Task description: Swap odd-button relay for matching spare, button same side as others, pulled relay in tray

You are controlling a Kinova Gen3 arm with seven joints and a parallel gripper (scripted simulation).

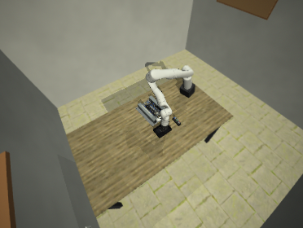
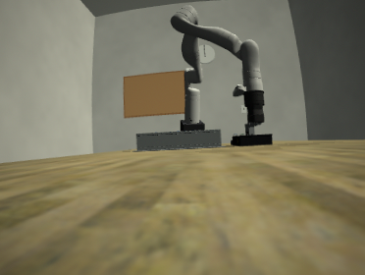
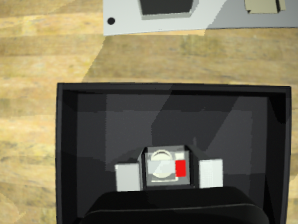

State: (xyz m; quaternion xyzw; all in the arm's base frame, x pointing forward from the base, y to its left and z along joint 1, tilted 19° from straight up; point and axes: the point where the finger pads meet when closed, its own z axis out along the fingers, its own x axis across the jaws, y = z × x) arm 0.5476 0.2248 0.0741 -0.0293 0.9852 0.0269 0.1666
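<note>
Now: the black tray 20 mm below my hand. From my hand the other things lie so: spare relay (190 mm behind, 10 mm to the left).
</note>
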